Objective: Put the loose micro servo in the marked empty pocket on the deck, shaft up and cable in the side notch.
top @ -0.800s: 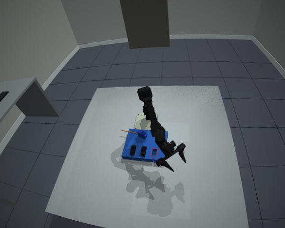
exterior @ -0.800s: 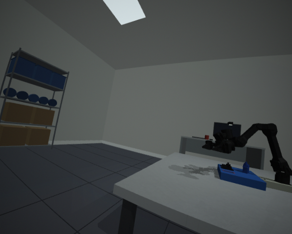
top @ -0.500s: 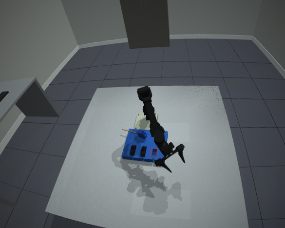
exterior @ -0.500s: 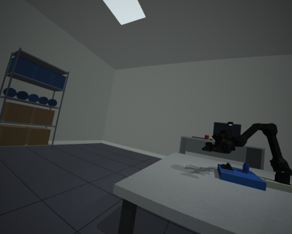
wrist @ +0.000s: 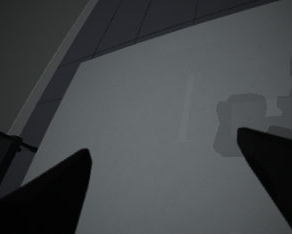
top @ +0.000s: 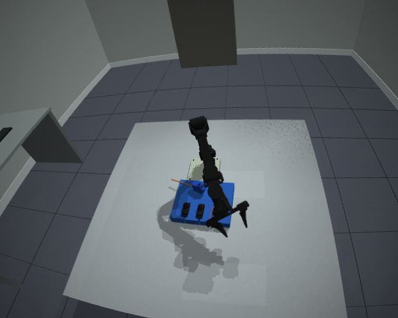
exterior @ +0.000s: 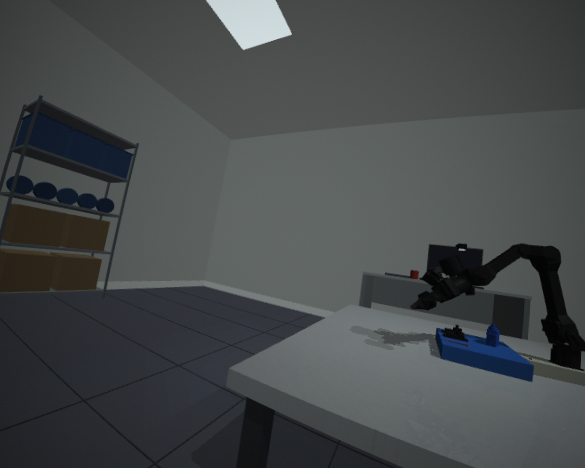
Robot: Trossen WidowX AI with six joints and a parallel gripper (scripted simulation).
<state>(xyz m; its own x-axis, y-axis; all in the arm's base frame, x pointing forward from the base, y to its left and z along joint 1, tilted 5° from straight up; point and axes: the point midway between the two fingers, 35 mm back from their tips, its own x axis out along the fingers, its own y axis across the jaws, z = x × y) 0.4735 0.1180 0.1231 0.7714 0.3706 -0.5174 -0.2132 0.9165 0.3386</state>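
My gripper tip is now 280 mm past the blue deck, 150 mm to the left of it and 140 mm above it.
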